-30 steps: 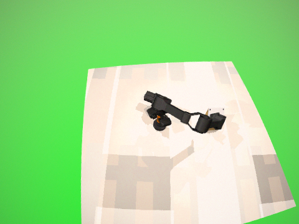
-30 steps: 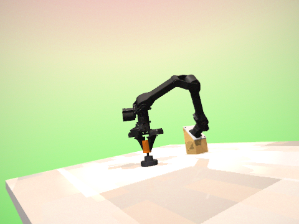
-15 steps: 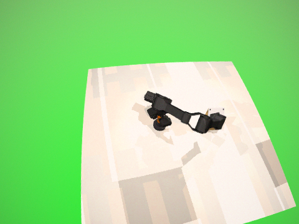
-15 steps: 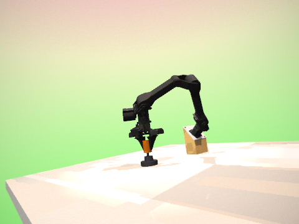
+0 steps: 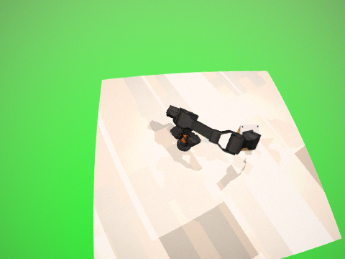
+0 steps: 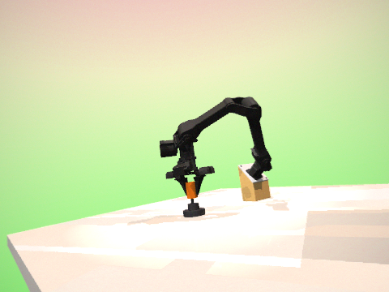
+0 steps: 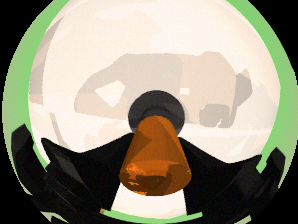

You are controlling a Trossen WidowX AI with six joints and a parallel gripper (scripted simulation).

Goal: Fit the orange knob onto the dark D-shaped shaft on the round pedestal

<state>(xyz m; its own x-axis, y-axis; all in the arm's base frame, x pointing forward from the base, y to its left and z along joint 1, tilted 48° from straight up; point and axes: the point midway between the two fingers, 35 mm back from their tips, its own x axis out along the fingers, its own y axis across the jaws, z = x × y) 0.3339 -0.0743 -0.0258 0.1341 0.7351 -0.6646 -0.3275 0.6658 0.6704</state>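
The orange knob is 20 mm above my gripper tip. Round my gripper tip: dark round pedestal 40 mm below.
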